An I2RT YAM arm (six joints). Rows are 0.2 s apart.
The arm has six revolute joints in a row. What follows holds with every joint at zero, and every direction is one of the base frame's. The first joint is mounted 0.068 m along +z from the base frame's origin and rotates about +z. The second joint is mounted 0.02 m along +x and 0.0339 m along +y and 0.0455 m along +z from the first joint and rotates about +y. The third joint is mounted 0.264 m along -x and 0.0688 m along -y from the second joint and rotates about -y. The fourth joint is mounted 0.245 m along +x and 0.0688 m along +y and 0.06 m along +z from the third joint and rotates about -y. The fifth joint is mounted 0.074 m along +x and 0.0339 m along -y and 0.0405 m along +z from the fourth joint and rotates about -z. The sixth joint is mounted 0.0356 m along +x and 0.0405 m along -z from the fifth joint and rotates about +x. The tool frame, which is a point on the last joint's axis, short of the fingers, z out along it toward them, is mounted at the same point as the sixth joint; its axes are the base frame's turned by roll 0, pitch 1.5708 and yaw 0 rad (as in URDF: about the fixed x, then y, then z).
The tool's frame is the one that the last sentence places.
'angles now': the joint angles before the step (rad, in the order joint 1, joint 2, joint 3, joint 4, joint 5, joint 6). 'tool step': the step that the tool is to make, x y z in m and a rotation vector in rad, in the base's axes. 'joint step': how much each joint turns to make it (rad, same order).
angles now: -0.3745 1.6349 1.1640 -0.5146 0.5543 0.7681
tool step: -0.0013 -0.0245 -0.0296 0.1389 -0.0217 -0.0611
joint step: -0.0779 0.0802 -0.0102 0.0238 -0.1245 0.0647
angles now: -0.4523 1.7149 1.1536 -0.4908 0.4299 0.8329
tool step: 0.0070 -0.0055 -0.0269 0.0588 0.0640 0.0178
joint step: -0.0083 0.0882 0.0108 -0.0008 -0.0338 -0.0129
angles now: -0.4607 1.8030 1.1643 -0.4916 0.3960 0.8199
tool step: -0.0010 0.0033 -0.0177 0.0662 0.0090 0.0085
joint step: 0.0021 0.0299 -0.0277 0.0138 -0.0532 0.0178
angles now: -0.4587 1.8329 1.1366 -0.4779 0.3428 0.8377
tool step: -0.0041 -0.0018 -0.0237 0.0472 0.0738 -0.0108
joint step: -0.0105 0.0581 -0.0136 -0.0167 -0.0085 0.0037
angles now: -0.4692 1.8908 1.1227 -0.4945 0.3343 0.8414
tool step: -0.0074 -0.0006 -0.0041 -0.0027 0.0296 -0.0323
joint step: -0.0091 -0.0029 -0.0196 -0.0148 0.0219 0.0188
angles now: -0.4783 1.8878 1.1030 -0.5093 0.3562 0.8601
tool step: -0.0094 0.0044 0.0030 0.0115 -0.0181 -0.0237
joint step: -0.0024 -0.0415 -0.0419 0.0019 -0.0120 0.0272
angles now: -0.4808 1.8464 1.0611 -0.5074 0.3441 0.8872
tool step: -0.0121 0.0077 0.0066 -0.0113 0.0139 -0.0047
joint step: 0.0057 -0.0588 -0.0456 -0.0224 0.0186 0.0060
